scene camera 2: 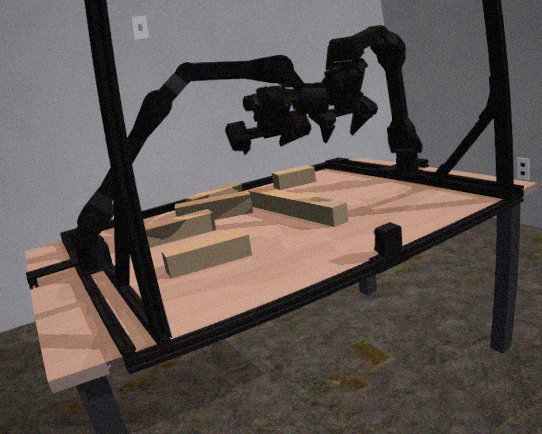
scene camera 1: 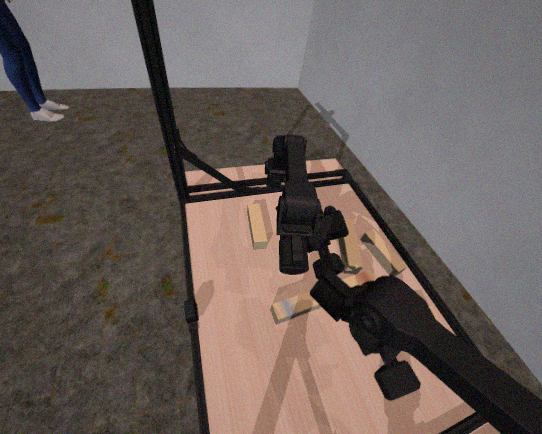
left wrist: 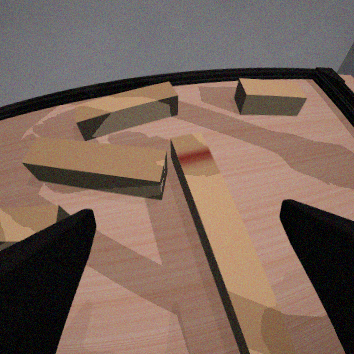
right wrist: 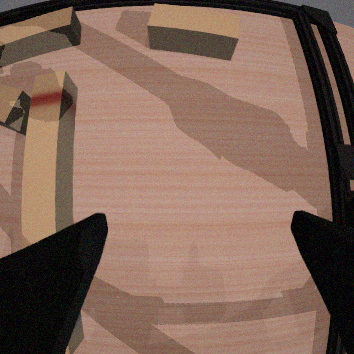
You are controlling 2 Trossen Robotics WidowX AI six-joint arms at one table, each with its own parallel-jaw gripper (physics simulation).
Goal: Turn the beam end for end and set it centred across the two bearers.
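Frame: origin at the left arm's base, x back, y down, z right, level; millimetres.
Seen in the pictures: left gripper, fingertip midpoint: (scene camera 2: 262, 148) (scene camera 1: 337, 251) (left wrist: 188, 214); right gripper, fingertip midpoint: (scene camera 2: 338, 138) (right wrist: 201, 222); left arm's base, link origin: (scene camera 2: 95, 267) (scene camera 1: 273, 183); right arm's base, link origin: (scene camera 2: 408, 171).
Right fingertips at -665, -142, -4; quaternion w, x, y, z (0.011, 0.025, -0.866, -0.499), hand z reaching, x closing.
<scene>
Offsets run from my right fingertips to a thing's top centre, as dx, dy, dz. Level surfaces: height alone.
The beam @(+160, +117, -8) (scene camera 1: 297, 307) (scene camera 2: 300, 207) (left wrist: 220, 225) (right wrist: 40, 165) is a long pale bar lying on the table, with a red stripe near its far end in both wrist views and a blue stripe near its left end in scene camera 1. Shorter pale blocks @(+457, +117, +131) (scene camera 2: 207, 253) @(+433, +117, -91) (scene camera 2: 182, 227) @(+306, +111, -164) (scene camera 2: 215, 205) lie nearby; which two are the bearers I cannot tell. My left gripper (scene camera 1: 327, 245) (scene camera 2: 265, 145) (left wrist: 188, 214) is open and empty, high above the table, the beam showing between its fingers in its wrist view. My right gripper (scene camera 1: 362, 340) (scene camera 2: 340, 135) (right wrist: 201, 222) is open and empty, also raised.
Another short block @(-17, +114, -264) (scene camera 2: 295, 177) (left wrist: 270, 102) (right wrist: 192, 37) lies near the table's far edge. A slanted block @(+251, +117, -275) (scene camera 1: 382, 252) (left wrist: 127, 112) (right wrist: 35, 37) lies near that edge too. A black frame (scene camera 2: 300, 295) runs around the table @(dy +161) (scene camera 2: 300, 250). The two arms' grippers hang close together.
</scene>
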